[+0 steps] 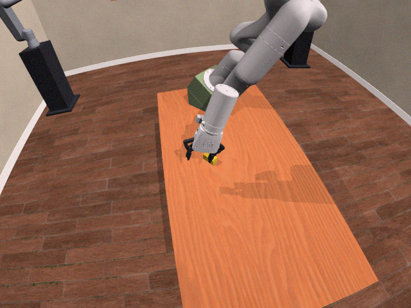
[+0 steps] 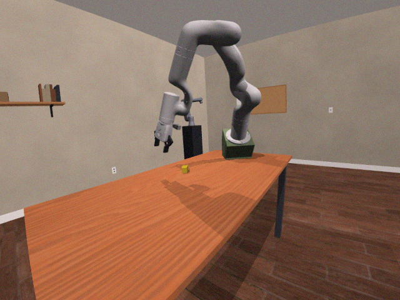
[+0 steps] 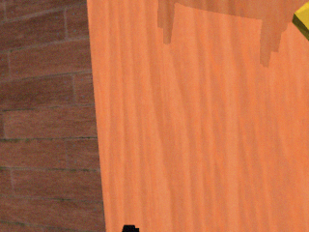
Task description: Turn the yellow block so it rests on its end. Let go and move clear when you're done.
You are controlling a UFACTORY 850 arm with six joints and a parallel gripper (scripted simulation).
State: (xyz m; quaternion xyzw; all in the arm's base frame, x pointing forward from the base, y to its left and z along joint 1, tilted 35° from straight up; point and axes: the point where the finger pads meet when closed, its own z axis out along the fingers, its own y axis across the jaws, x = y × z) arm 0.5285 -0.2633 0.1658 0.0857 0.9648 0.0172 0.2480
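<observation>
Right now my hand is 12 cm past the yellow block, 6 cm to the right of it and 15 cm above it.
</observation>
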